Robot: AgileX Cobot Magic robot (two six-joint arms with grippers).
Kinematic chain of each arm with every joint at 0, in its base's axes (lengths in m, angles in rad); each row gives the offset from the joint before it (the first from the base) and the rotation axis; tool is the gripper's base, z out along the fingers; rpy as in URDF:
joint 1: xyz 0 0 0.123 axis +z
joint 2: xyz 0 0 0 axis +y
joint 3: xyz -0.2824 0 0.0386 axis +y
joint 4: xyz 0.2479 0 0.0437 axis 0.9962 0 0.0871
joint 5: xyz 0 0 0 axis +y
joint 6: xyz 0.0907 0 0.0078 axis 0.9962 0 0.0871
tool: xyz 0 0 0 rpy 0 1.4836 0
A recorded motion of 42 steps. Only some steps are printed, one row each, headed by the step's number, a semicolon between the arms.
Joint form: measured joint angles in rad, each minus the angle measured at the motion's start. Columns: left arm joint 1, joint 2, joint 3, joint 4, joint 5, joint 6; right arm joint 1, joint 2, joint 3, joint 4, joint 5, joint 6.
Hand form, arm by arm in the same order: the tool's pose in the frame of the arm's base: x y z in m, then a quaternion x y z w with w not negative. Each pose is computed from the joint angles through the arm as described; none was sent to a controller.
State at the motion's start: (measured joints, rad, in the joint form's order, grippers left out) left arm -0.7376 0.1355 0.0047 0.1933 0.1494 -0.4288; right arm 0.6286 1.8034 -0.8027 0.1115 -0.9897 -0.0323
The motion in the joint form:
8: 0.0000 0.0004 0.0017 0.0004 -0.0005 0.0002; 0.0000 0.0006 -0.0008 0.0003 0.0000 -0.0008
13: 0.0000 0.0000 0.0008 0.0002 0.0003 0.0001; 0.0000 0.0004 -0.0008 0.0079 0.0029 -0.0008
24: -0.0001 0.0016 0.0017 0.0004 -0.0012 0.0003; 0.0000 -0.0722 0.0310 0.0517 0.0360 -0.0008
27: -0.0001 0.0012 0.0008 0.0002 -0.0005 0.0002; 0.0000 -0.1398 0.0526 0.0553 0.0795 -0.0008
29: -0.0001 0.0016 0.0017 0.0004 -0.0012 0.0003; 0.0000 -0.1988 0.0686 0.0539 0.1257 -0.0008
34: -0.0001 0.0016 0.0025 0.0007 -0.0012 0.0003; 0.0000 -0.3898 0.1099 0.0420 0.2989 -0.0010
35: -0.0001 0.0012 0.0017 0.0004 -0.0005 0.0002; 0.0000 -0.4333 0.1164 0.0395 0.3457 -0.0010
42: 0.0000 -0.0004 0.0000 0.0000 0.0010 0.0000; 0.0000 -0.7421 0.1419 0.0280 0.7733 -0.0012
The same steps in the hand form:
8: 0.0507 -0.0426 0.1893 0.18309 0.75259 -0.28636 0.56399; 0.2993 0.2071 0.2103 -0.16830 0.65963 0.20605 0.70293
13: 0.0507 -0.0425 0.1896 0.18289 0.75247 -0.28650 0.56414; 0.2996 0.2066 0.2101 -0.16502 0.66164 0.20522 0.70206
24: 0.0508 -0.0426 0.1893 0.18326 0.75271 -0.28630 0.56380; 0.2912 0.1968 0.2243 -0.14297 0.66512 0.20508 0.70364
27: 0.0508 -0.0426 0.1895 0.18305 0.75257 -0.28647 0.56398; 0.2825 0.1907 0.2379 -0.14059 0.66487 0.20862 0.70332
29: 0.0508 -0.0426 0.1893 0.18326 0.75271 -0.28630 0.56380; 0.2747 0.1856 0.2491 -0.14143 0.66586 0.21189 0.70124
34: 0.0508 -0.0426 0.1890 0.18342 0.75293 -0.28606 0.56358; 0.2474 0.1689 0.2817 -0.15048 0.67215 0.22160 0.69026
35: 0.0508 -0.0426 0.1892 0.18319 0.75282 -0.28624 0.56371; 0.2409 0.1650 0.2884 -0.15326 0.67502 0.22348 0.68624
42: 0.0507 -0.0425 0.1898 0.18270 0.75235 -0.28665 0.56429; 0.1891 0.1341 0.3228 -0.18293 0.71826 0.22969 0.63077

